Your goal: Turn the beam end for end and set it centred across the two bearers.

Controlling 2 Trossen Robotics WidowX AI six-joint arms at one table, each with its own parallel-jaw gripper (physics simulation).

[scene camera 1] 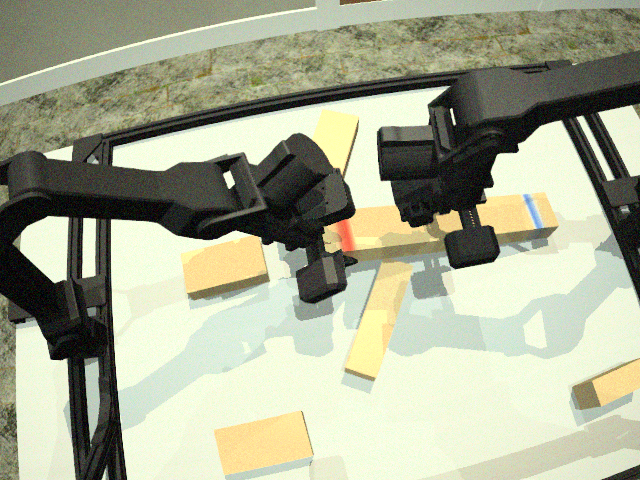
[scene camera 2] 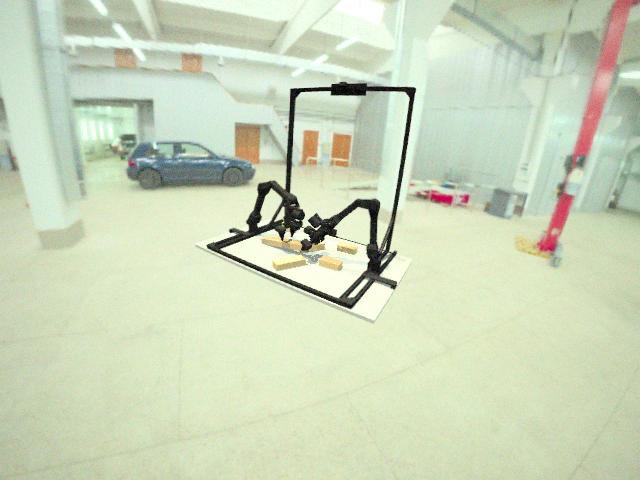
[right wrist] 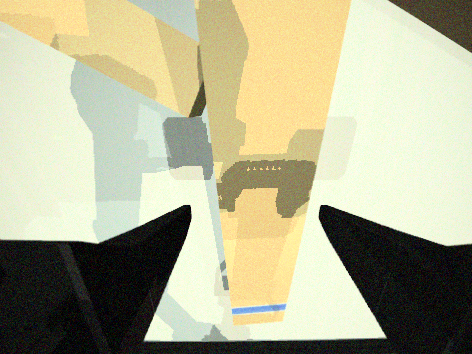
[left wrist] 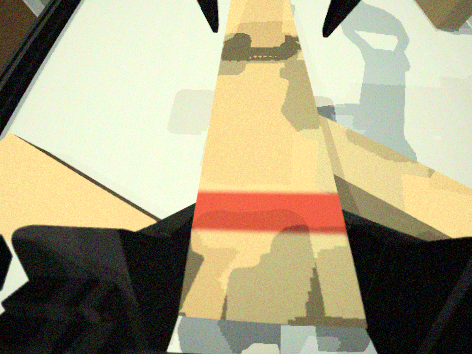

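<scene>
The long beam [scene camera 1: 382,221] [scene camera 2: 272,242] [left wrist: 255,145] [right wrist: 285,90] has a red band near its left end and a blue band near its right end in scene camera 1. My left gripper [scene camera 1: 338,241] [scene camera 2: 307,244] [left wrist: 261,206] is shut on the beam at the red band. My right gripper [scene camera 1: 466,227] [right wrist: 254,211] is open above the beam, its fingers apart on either side. In the right wrist view the blue end lies far off, the beam appearing to slant down. Several plain blocks lie around; which two are the bearers I cannot tell.
Narrow blocks lie above [scene camera 1: 337,133] and below [scene camera 1: 379,320] the beam in scene camera 1. Shorter blocks stand at left [scene camera 1: 224,266] and lower left [scene camera 1: 263,441]; another [scene camera 1: 615,384] is at lower right. A black frame [scene camera 1: 258,105] borders the table.
</scene>
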